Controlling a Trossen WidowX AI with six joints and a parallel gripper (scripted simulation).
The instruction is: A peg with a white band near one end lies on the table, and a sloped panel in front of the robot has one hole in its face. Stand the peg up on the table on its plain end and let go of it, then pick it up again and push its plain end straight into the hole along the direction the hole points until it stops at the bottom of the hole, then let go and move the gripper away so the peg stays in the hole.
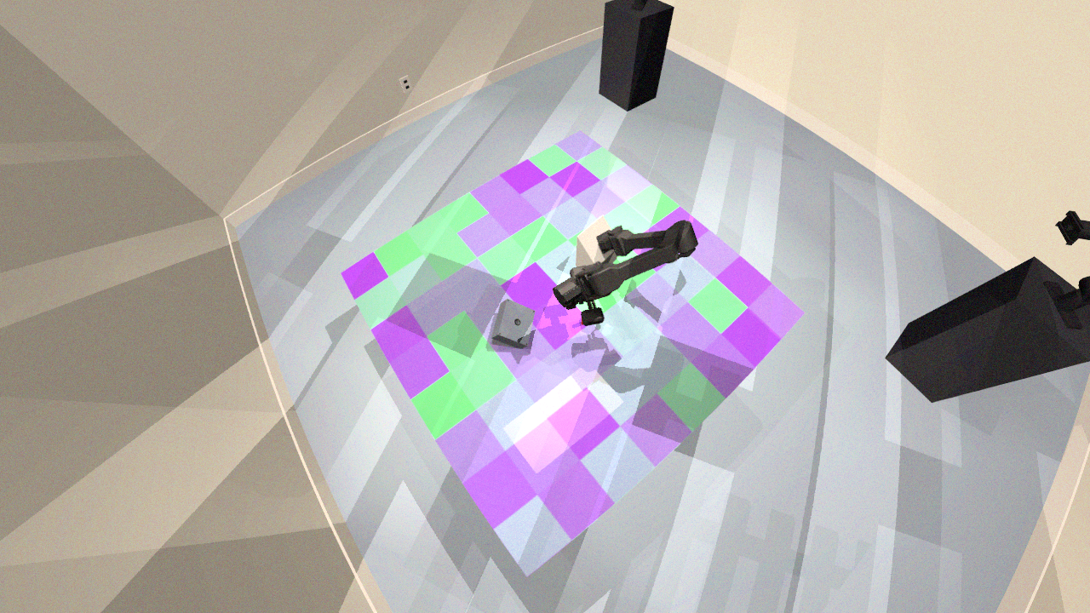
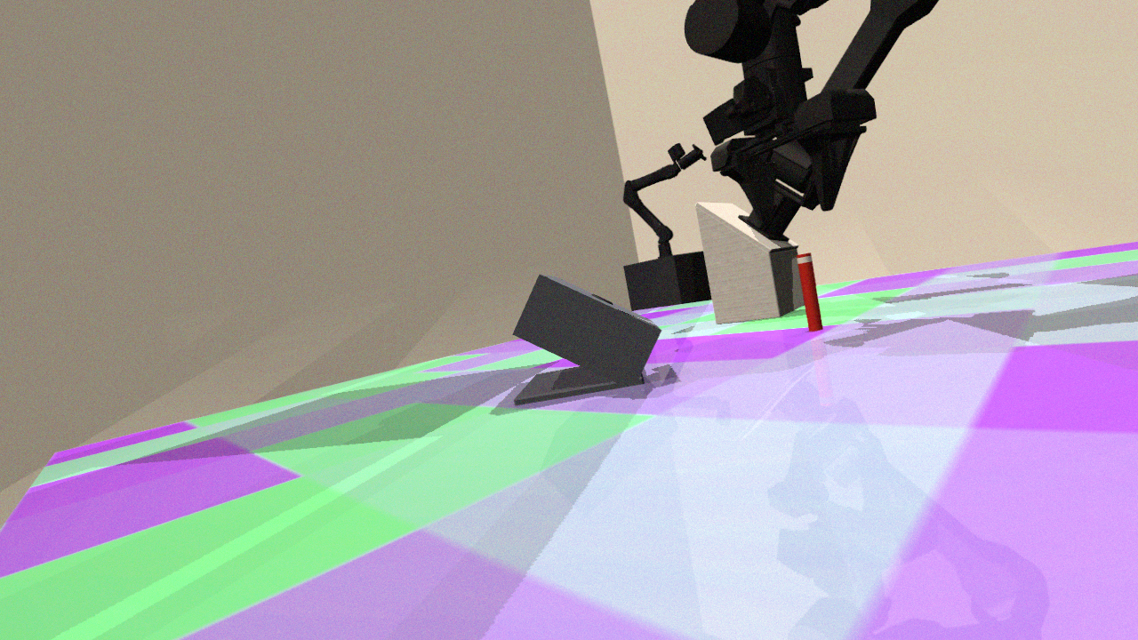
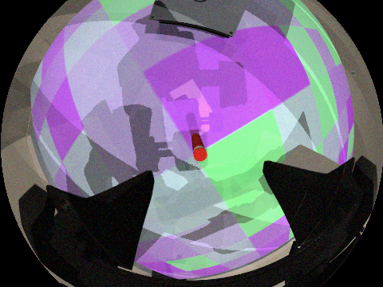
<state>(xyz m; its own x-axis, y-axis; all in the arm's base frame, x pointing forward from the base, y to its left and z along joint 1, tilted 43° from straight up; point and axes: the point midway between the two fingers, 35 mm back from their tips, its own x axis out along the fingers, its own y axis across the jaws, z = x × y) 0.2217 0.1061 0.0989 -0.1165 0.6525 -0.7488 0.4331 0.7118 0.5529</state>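
My gripper tip is now 60 mm above the peg. From my gripper tip the other things lie so: sloped panel: 200 mm ahead, 120 mm to the right, 70 mm below.
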